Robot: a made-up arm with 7 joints.
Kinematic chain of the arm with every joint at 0, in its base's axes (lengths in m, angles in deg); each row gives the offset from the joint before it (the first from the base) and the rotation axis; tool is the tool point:
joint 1: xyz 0 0 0.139 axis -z
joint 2: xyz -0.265 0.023 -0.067 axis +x
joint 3: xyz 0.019 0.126 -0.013 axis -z
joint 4: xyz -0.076 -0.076 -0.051 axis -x
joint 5: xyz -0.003 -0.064 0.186 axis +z
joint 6: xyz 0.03 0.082 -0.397 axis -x
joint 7: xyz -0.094 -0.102 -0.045 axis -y
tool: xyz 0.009 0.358 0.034
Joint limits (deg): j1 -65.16..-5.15 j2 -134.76..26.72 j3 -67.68..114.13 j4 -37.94..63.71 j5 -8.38..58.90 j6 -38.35..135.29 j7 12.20..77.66
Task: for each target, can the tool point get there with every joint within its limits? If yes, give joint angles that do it. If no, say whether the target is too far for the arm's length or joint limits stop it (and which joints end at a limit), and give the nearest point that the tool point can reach.
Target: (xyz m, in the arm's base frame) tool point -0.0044 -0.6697 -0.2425
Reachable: yes | joints -58.16 -56.95 48.45 18.57 35.68 94.90 28.83
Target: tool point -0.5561 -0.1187 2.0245
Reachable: no: too far | nearest point -0.3374 -0.0828 0.5932 | short by 1.448 m
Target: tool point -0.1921 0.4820 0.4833
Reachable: no: joint limits stop it (at a limit: joint 1, joint 2, joint 4, joint 7) | nearest point -0.2195 0.4174 0.2431 | short by 0.250 m
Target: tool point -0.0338 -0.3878 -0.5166
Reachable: yes | joints -46.79 -61.83 88.62 -1.87 43.31 62.19 60.77
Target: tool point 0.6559 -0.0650 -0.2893
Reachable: no: joint limits stop it (at a limit: joint 1, joint 3, joint 5, joint 7) | nearest point 0.4259 -0.1510 -0.1927 | short by 0.264 m
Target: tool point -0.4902 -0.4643 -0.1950
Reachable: yes | joints -15.83 -39.68 35.91 32.65 29.91 97.04 24.60
